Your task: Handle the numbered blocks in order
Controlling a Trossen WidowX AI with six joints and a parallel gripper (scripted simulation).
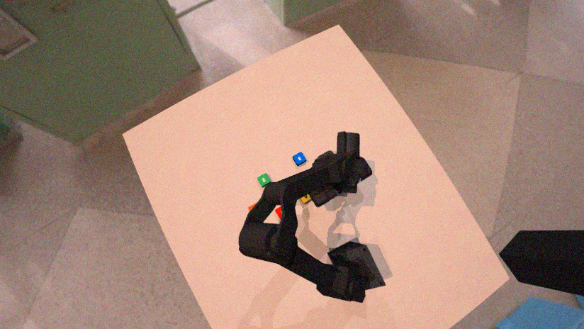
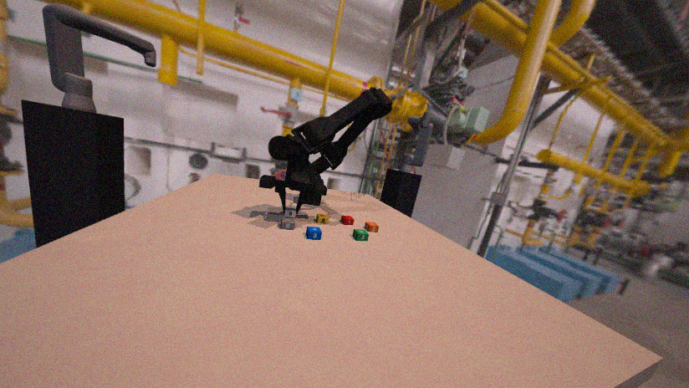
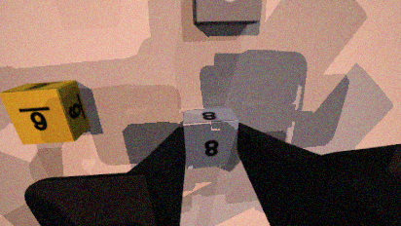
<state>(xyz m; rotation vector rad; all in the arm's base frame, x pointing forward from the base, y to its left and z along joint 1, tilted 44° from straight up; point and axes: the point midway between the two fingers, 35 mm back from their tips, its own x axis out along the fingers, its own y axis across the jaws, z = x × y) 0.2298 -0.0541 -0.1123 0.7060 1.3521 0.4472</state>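
The white block lies right at my gripper tip. The rest, counted from my gripper tip: blue block 14 cm ahead, 4 cm to the left; then grey block 8 cm ahead, 2 cm to the right; then yellow block 9 cm to the left, 3 cm ahead.
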